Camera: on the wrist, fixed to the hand. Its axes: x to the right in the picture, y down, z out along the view.
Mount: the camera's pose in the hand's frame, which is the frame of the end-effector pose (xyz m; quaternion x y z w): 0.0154 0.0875 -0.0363 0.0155 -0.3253 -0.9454 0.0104
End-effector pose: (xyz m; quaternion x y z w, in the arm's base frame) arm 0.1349 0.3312 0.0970 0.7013 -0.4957 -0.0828 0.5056
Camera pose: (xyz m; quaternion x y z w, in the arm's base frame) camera 0.1114 0.3422 0.1894 -0.4568 -0.4921 0.6993 0.2451
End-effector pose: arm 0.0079 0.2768 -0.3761 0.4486 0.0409 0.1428 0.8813
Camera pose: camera -0.0035 0.3582 -0.3266 0.0261 0.1401 -0.9783 0.1505
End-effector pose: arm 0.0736 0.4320 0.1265 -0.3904 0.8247 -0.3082 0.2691
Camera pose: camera -0.0016 0.4746 0.0846 0.8799 0.4528 0.1434 0.0142
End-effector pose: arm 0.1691 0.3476 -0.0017 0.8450 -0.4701 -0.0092 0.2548
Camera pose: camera 0.1178 0.3131 0.0718 -0.4542 -0.7110 0.5086 0.1721
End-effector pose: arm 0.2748 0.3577 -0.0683 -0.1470 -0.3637 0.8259 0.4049
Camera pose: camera 0.2355 0.3515 -0.1556 0.6173 -0.2617 -0.3208 0.6690
